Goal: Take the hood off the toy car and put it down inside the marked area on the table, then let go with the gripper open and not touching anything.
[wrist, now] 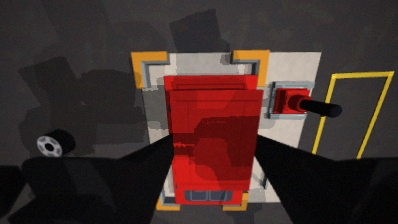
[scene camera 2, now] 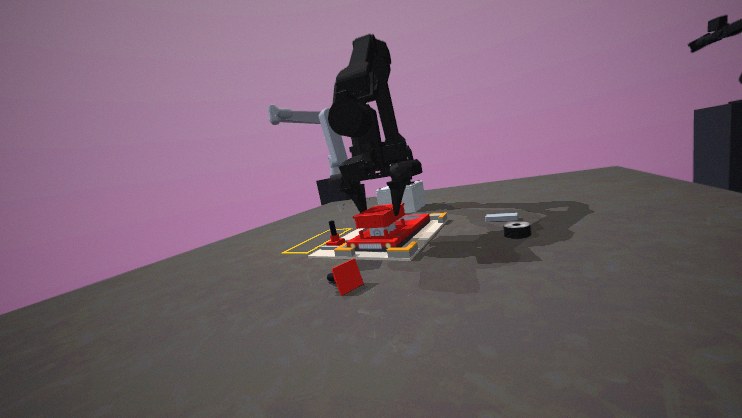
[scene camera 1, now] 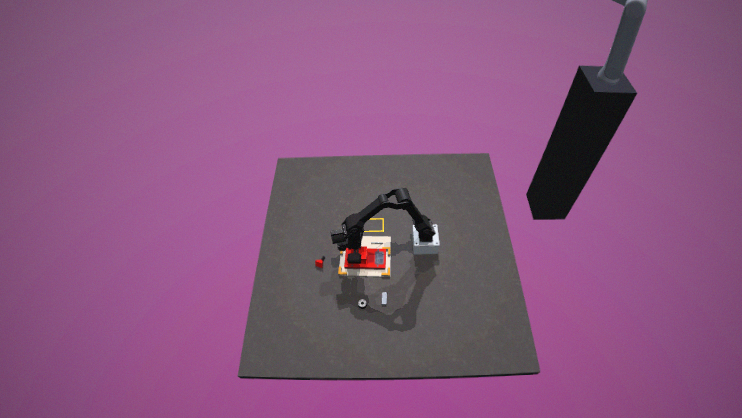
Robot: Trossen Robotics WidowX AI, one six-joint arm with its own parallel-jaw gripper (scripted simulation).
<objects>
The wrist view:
my gripper: 212, 137
red hood: 215, 130, held by my gripper
black wheel: 56, 143
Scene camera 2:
my gripper: 380, 216
red hood: 378, 216
</objects>
